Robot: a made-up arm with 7 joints. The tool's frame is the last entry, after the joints. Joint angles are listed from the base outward. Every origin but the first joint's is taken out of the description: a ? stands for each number. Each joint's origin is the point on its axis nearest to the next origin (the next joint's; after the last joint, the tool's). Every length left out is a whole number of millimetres.
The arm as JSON. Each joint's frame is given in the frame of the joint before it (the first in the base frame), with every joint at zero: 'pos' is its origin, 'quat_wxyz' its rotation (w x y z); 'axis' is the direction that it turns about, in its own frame. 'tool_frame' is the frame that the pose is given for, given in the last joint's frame.
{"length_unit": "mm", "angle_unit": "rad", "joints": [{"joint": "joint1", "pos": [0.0, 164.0, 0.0], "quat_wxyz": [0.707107, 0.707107, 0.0, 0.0], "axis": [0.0, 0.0, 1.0]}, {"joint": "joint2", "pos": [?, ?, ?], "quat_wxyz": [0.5, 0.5, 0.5, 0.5], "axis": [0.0, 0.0, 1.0]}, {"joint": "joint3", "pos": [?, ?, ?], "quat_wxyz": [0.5, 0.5, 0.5, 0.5], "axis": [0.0, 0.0, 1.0]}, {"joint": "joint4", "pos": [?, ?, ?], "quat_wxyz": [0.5, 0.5, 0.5, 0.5], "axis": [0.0, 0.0, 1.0]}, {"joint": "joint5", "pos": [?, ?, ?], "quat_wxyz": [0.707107, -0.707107, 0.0, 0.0], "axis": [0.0, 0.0, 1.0]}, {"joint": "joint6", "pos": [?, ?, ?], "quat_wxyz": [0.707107, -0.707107, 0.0, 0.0], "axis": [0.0, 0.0, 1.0]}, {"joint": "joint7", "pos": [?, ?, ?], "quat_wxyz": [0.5, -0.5, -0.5, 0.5], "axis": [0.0, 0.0, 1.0]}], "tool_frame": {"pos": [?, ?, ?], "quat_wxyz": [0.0, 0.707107, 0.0, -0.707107]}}
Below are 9 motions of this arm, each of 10 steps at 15 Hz.
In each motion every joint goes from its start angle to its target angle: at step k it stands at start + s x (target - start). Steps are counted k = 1, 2, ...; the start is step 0. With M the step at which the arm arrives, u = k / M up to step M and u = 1 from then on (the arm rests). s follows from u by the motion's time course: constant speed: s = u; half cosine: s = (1 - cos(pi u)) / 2; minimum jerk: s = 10 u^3 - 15 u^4 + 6 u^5.
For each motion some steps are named. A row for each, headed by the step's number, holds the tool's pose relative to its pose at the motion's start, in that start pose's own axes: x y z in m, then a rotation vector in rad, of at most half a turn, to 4 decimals.
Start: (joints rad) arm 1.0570 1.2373 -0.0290 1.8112 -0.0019 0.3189 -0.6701
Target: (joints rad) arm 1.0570 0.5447 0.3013 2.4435 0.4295 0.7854 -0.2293
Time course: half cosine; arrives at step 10
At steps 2, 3, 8, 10:
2: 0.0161 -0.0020 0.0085 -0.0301 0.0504 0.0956
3: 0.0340 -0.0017 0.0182 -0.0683 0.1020 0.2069
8: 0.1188 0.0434 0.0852 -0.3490 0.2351 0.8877
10: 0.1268 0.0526 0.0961 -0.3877 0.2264 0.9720

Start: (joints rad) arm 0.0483 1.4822 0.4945 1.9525 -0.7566 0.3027 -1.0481
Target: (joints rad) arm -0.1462 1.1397 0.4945 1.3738 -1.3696 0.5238 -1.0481
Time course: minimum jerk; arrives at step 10
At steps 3, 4, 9, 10:
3: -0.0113 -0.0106 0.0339 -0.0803 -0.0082 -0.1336
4: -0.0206 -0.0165 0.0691 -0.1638 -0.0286 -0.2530
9: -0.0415 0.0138 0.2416 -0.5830 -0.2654 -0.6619
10: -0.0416 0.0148 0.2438 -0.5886 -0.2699 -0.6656

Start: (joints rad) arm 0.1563 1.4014 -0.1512 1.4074 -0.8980 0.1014 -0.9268
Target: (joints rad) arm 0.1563 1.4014 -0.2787 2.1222 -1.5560 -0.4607 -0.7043
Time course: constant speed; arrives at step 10
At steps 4, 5, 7, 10:
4: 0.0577 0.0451 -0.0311 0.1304 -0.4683 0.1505
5: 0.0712 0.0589 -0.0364 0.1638 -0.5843 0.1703
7: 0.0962 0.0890 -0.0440 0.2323 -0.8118 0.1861
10: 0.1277 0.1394 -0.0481 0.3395 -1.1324 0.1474

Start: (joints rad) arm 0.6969 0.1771 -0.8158 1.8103 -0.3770 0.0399 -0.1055
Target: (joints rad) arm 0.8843 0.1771 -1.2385 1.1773 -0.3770 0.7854 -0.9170
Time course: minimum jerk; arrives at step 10
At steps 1, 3, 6, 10:
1: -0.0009 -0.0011 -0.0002 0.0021 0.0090 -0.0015
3: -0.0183 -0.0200 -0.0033 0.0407 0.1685 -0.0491
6: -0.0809 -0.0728 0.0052 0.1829 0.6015 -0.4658
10: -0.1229 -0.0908 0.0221 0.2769 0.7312 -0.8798

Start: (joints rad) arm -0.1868 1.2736 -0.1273 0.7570 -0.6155 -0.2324 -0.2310
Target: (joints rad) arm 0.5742 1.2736 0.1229 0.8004 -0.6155 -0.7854 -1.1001
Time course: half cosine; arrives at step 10
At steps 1, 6, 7, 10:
1: -0.0007 0.0053 -0.0023 0.0423 -0.0058 0.0141
6: -0.0388 0.1438 -0.0195 1.1763 -0.0924 0.3261
7: -0.0518 0.1718 -0.0128 1.4352 -0.1000 0.3811
10: -0.0731 0.2091 0.0036 1.8212 -0.1079 0.4518

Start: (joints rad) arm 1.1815 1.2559 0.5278 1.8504 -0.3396 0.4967 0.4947
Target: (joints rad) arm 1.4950 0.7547 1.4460 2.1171 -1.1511 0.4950 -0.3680
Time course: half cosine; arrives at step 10
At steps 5, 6, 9, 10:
5: -0.0454 0.0516 0.0858 1.0945 0.3459 0.0260
6: -0.0627 0.0509 0.1181 1.3901 0.5326 -0.0098
9: -0.0919 0.0238 0.1856 1.8741 1.0319 -0.2063
10: -0.0935 0.0204 0.1905 1.9012 1.0752 -0.2297

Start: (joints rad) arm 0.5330 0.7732 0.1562 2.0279 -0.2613 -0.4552 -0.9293
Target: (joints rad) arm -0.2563 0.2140 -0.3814 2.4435 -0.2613 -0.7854 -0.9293
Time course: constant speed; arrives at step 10
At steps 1, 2, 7, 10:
1: 0.0204 -0.0100 0.0322 -0.0266 0.0759 0.0934
2: 0.0442 -0.0173 0.0611 -0.0404 0.1542 0.1847
7: 0.1897 -0.0254 0.1402 0.0804 0.5556 0.5693
10: 0.2707 -0.0192 0.1347 0.2925 0.7707 0.7029

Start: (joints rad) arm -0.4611 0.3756 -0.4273 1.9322 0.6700 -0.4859 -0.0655
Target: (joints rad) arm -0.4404 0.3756 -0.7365 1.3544 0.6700 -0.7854 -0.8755
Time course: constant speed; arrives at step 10
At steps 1, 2, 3, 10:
1: -0.0150 0.0041 0.0077 0.0961 0.0319 -0.0013
2: -0.0295 0.0080 0.0164 0.1910 0.0638 -0.0070
3: -0.0435 0.0118 0.0261 0.2845 0.0953 -0.0170
10: -0.1197 0.0372 0.1159 0.8937 0.2766 -0.2027

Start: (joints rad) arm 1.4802 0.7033 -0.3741 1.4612 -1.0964 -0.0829 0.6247
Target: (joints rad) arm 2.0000 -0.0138 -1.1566 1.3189 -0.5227 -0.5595 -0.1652
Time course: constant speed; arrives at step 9
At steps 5, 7, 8, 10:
5: 0.1917 0.1098 -0.0463 0.6127 -0.8462 0.1096
7: 0.2694 0.1590 -0.0315 0.8151 -1.1898 0.1642
8: 0.3071 0.1810 -0.0176 0.8948 -1.3630 0.1940
10: 0.3435 0.2002 -0.0001 0.9562 -1.5366 0.2254

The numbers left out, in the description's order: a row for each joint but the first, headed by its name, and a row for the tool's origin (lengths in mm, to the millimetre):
joint2: 0.0 0.0 0.0
joint3: -311.0 0.0 0.0
joint4: 0.0 0.0 0.0
joint5: 0.0 -275.0 0.0
joint6: 0.0 0.0 0.0
joint7: 0.0 0.0 0.0
tool: 0.0 0.0 0.0

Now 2 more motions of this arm.
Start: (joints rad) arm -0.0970 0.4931 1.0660 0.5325 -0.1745 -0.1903 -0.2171
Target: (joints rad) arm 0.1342 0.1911 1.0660 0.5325 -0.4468 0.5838 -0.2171
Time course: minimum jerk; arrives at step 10
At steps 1, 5, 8, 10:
1: -0.0005 -0.0014 0.0006 -0.0021 0.0076 -0.0014
5: -0.0184 -0.0837 0.0424 -0.1357 0.4236 -0.1057
8: -0.0199 -0.1582 0.0887 -0.2656 0.7612 -0.2472
10: -0.0191 -0.1678 0.0954 -0.2825 0.8025 -0.2694

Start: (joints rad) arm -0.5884 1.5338 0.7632 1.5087 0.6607 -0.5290 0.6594
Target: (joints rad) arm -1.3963 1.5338 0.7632 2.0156 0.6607 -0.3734 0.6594
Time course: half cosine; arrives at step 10
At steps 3, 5, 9, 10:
3: -0.0017 -0.0458 -0.0249 -0.1708 -0.0111 0.1045
5: 0.0056 -0.1163 -0.0467 -0.4041 -0.0358 0.2677
9: 0.0449 -0.2257 -0.0496 -0.7506 -0.0971 0.5654
10: 0.0478 -0.2308 -0.0488 -0.7672 -0.1009 0.5818

